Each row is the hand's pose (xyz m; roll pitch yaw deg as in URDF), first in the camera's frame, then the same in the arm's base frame.
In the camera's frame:
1: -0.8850 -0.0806 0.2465 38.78 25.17 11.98
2: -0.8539 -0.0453 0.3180 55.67 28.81 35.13
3: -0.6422 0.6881 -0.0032 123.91 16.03 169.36
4: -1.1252 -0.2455 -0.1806 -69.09 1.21 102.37
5: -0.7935 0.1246 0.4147 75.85 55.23 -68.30
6: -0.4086 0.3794 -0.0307 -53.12 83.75 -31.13
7: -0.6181 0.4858 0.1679 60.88 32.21 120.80
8: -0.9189 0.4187 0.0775 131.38 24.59 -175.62
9: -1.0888 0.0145 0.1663 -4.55 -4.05 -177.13
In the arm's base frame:
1: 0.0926 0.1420 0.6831 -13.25 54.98 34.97
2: 0.0664 0.2225 0.6959 17.98 72.52 62.38
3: -0.3048 0.3359 -0.0357 164.81 -9.94 -129.30
4: 0.1812 -0.3617 0.6074 -27.03 27.54 172.58
5: -0.0532 0.3770 0.6352 31.12 20.56 -38.95
6: 0.0779 0.3838 0.0073 -146.93 42.63 -63.18
7: -0.1737 0.4167 0.1812 119.01 33.85 -146.48
8: -0.2757 0.1382 0.3044 163.89 -11.56 -112.62
9: -0.0814 -0.0214 0.6745 36.06 -33.90 -132.32

